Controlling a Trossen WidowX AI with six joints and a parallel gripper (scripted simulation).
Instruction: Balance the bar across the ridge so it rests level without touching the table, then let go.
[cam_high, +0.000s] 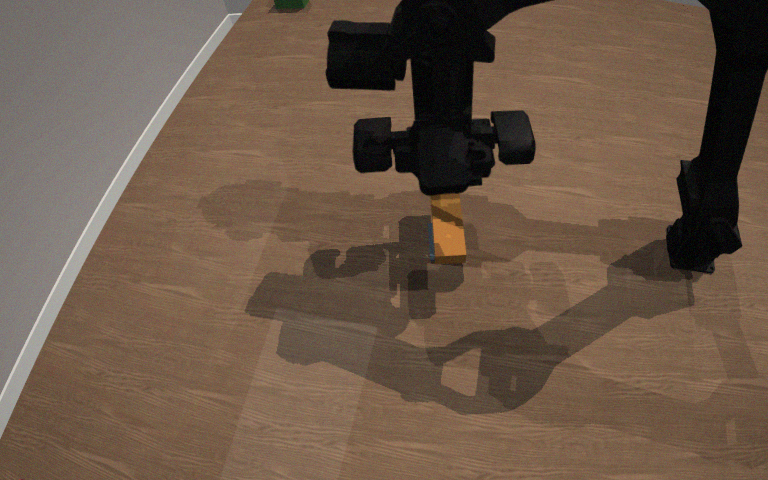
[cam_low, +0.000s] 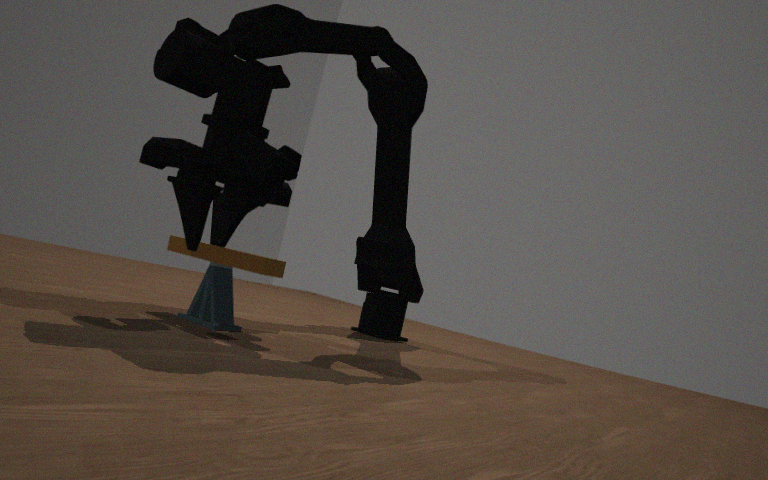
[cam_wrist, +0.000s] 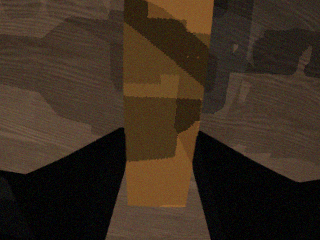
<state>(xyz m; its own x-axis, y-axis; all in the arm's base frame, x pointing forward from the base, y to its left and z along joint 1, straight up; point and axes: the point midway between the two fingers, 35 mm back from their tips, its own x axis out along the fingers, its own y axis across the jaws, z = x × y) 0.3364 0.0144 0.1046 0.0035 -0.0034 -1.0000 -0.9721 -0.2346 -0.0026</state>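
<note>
Now: the orange bar 10 mm behind my gripper tip and 30 mm to the left of it. Round my gripper tip: green object 400 mm ahead, 510 mm to the right, 50 mm below.
</note>
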